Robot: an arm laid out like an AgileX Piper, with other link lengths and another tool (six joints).
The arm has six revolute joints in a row. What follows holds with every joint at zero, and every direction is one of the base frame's.
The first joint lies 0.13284 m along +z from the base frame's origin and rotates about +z.
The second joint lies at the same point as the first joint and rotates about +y.
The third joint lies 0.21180 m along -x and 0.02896 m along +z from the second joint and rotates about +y.
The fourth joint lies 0.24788 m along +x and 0.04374 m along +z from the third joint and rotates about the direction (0.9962, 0, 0.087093).
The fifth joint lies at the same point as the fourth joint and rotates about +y.
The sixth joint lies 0.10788 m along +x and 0.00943 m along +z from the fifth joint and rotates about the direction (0.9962, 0, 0.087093).
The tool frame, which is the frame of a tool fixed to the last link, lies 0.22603 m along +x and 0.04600 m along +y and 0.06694 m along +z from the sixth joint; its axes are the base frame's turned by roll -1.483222, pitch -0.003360 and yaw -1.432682 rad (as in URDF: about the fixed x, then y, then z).
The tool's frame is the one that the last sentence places.
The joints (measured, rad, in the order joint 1, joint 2, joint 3, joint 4, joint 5, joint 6), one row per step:
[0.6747 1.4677 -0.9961 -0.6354 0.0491 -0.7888]
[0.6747 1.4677 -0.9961 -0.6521 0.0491 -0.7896]
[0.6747 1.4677 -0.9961 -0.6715 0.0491 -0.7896]
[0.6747 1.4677 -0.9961 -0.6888 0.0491 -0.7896]
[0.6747 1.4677 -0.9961 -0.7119 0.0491 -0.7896]
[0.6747 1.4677 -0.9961 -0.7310 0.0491 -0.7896]
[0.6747 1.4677 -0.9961 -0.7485 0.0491 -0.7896]
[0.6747 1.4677 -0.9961 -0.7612 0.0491 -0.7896]
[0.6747 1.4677 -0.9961 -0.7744 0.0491 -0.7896]
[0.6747 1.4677 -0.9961 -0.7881 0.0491 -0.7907]
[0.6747 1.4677 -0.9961 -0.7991 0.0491 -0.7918]
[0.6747 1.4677 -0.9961 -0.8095 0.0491 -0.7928]
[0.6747 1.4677 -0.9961 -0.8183 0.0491 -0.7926]
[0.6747 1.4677 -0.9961 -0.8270 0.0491 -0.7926]
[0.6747 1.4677 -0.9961 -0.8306 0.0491 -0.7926]
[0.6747 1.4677 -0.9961 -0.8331 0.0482 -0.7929]
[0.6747 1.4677 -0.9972 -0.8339 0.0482 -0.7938]
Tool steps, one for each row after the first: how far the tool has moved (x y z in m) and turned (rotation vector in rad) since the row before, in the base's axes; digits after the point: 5 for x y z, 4 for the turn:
[0.00034 -0.00089 -0.00070 -0.0127 -0.0101 0.0066]
[0.00041 -0.00100 -0.00075 -0.0140 -0.0112 0.0073]
[0.00038 -0.00089 -0.00066 -0.0125 -0.0100 0.0065]
[0.00052 -0.00120 -0.00085 -0.0167 -0.0134 0.0087]
[0.00045 -0.00100 -0.00068 -0.0138 -0.0111 0.0072]
[0.00042 -0.00092 -0.00061 -0.0127 -0.0101 0.0066]
[0.00031 -0.00067 -0.00043 -0.0092 -0.0074 0.0048]
[0.00033 -0.00070 -0.00044 -0.0096 -0.0076 0.0049]
[0.00037 -0.00079 -0.00049 -0.0107 -0.0085 0.0056]
[0.00030 -0.00064 -0.00040 -0.0088 -0.0070 0.0046]
[0.00029 -0.00061 -0.00037 -0.0083 -0.0066 0.0043]
[0.00024 -0.00046 -0.00026 -0.0062 -0.0050 0.0032]
[0.00024 -0.00047 -0.00026 -0.0063 -0.0050 0.0033]
[0.00010 -0.00019 -0.00011 -0.0026 -0.0021 0.0013]
[0.00000 0.00008 0.00010 -0.0015 -0.0019 0.0017]
[0.00026 0.00009 0.00053 -0.0006 -0.0018 0.0007]

